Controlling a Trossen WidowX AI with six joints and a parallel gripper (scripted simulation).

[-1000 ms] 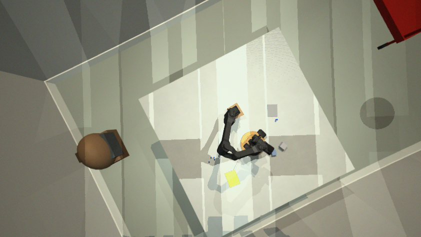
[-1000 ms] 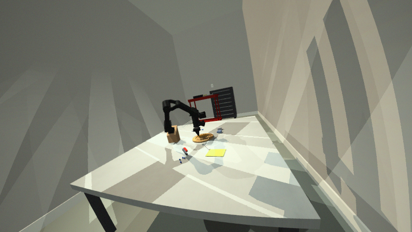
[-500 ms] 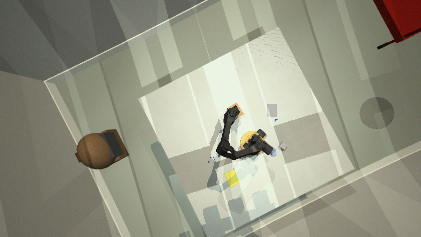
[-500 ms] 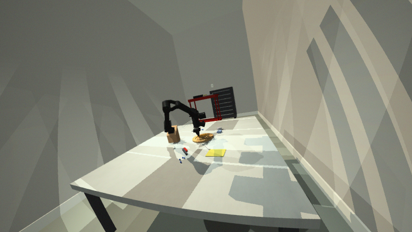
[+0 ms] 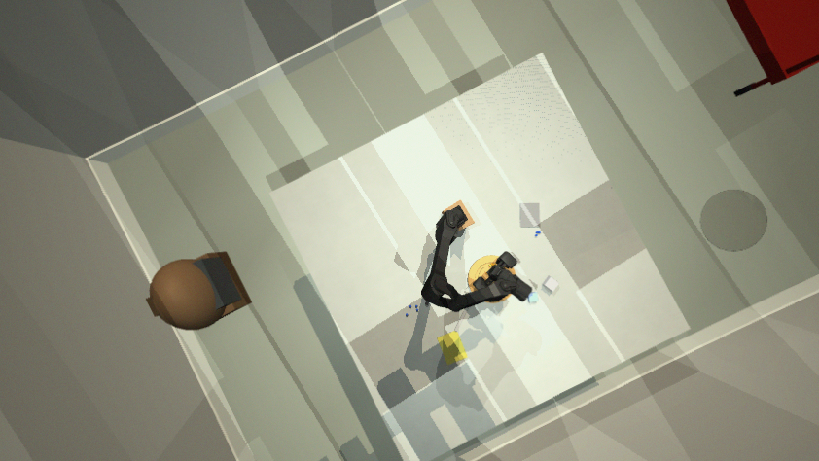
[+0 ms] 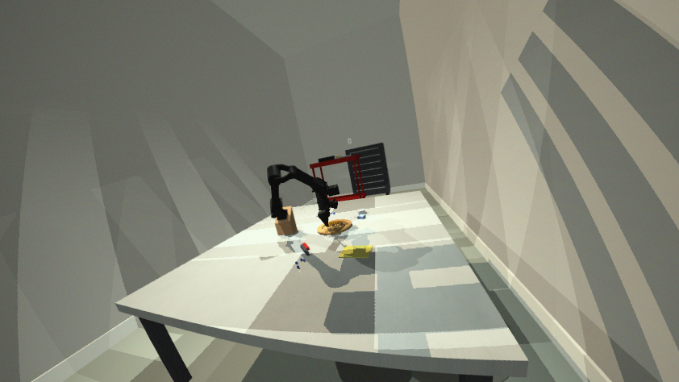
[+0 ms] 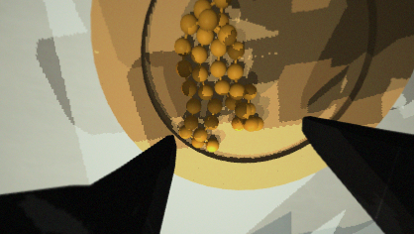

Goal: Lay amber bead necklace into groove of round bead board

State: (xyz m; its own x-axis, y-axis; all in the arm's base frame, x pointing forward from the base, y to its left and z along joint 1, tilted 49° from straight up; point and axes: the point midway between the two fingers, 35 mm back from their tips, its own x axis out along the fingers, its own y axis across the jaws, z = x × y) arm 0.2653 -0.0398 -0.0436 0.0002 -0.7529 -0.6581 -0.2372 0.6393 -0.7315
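My gripper tip is 40 mm short of the round bead board, 20 mm above it and 10 mm to the left of it. From my gripper tip the other things lie so: light blue cube 190 mm ahead, 100 mm to the left, 10 mm below; red-handled tool 240 mm to the right, 50 mm behind, 20 mm below; white cube 190 mm to the left, 180 mm ahead, 10 mm below.
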